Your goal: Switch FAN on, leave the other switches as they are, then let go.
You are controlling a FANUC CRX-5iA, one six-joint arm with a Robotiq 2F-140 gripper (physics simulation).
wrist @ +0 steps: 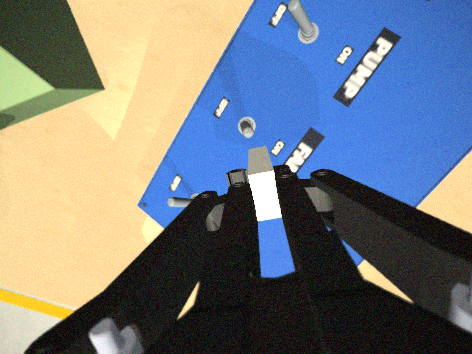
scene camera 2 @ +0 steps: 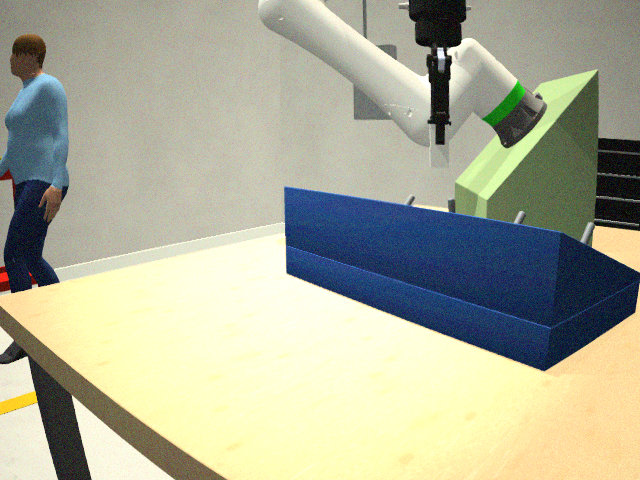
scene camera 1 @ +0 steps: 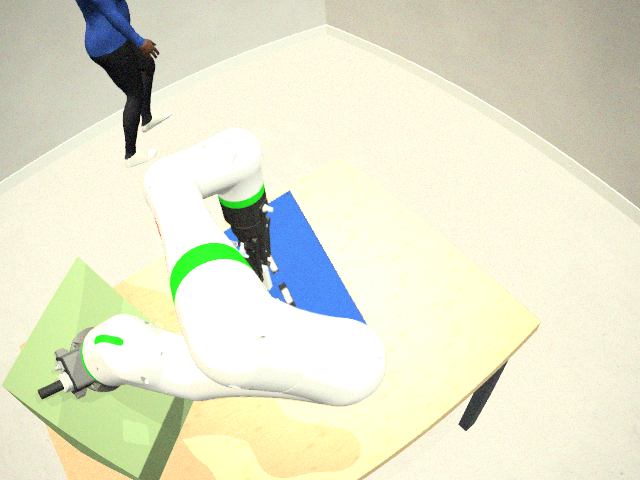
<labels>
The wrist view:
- gripper: 260, 164
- blue switch panel: 373, 97
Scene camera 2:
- gripper: 439, 167
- blue switch panel: 536, 296
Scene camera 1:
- gripper: 265, 286
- blue switch panel: 302, 275
</labels>
